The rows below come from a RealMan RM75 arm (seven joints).
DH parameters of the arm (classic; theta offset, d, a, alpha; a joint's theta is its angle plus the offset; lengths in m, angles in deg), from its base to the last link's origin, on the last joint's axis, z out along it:
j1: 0 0.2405 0 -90
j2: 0 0 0 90
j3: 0 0.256 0 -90
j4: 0 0 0 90
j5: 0 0.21 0 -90
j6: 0 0 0 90
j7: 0 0.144 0 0
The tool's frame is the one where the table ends.
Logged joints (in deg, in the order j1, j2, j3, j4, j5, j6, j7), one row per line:
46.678, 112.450, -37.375, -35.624, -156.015, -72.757, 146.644
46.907, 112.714, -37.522, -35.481, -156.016, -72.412, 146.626
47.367, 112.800, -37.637, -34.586, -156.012, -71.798, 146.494
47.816, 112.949, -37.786, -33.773, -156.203, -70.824, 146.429
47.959, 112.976, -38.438, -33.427, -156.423, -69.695, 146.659
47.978, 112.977, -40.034, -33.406, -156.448, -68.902, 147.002
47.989, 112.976, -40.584, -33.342, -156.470, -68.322, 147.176
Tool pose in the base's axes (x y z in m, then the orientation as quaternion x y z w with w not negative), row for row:
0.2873, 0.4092, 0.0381, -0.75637, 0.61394, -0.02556, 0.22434
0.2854, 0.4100, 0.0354, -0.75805, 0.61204, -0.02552, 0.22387
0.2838, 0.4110, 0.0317, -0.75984, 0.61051, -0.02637, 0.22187
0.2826, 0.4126, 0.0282, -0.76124, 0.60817, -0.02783, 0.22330
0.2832, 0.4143, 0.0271, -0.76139, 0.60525, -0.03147, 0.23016
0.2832, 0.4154, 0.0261, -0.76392, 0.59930, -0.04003, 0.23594
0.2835, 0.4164, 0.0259, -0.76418, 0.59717, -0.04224, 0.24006
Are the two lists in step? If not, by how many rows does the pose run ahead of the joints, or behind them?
They are in step.
